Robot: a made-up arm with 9 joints.
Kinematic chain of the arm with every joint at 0, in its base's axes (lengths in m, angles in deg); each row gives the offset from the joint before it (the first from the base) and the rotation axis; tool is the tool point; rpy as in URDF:
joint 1: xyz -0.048 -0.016 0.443 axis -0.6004 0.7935 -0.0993
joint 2: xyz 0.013 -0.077 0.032 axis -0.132 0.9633 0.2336
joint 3: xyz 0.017 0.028 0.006 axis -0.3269 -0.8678 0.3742
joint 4: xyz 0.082 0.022 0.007 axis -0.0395 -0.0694 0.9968
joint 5: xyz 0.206 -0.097 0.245 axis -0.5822 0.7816 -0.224
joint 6: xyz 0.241 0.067 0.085 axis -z
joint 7: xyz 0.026 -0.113 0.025 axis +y
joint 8: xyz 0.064 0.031 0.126 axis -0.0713 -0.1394 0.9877
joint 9: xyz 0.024 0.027 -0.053 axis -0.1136 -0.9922 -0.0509
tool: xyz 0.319 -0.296 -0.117 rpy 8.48 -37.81 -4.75
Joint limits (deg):
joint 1: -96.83..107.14
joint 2: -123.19..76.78
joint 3: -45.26..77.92
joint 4: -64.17..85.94
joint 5: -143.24..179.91
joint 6: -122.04..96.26
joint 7: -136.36..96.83
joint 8: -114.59..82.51
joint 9: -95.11..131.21
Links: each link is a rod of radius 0.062 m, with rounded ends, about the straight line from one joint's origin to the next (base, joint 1, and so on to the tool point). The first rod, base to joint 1, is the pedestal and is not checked.
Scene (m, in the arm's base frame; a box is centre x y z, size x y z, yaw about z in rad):
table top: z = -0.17
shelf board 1: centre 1 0.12 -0.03 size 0.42 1.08 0.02 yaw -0.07
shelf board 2: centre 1 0.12 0.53 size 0.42 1.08 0.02 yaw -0.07
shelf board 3: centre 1 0.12 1.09 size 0.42 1.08 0.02 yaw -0.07
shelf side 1: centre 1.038 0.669 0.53 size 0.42 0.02 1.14 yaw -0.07
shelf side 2: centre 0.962 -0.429 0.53 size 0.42 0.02 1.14 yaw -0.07
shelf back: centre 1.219 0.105 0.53 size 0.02 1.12 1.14 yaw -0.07
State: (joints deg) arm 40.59 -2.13 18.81 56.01 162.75 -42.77 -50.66 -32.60 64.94
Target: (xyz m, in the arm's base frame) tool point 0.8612 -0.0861 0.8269
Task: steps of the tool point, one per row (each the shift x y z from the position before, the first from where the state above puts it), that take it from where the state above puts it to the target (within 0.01 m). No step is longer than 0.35 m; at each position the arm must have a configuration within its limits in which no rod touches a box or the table.
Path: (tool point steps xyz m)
1: -0.0821 0.0543 0.0261
2: -0.1329 0.0112 -0.0100
3: -0.1687 -0.0387 -0.0161
4: 0.0864 -0.0984 0.2689
5: -0.0477 -0.1716 0.2650
6: 0.1528 -0.0024 0.0376
7: 0.1272 -0.0173 -0.0375

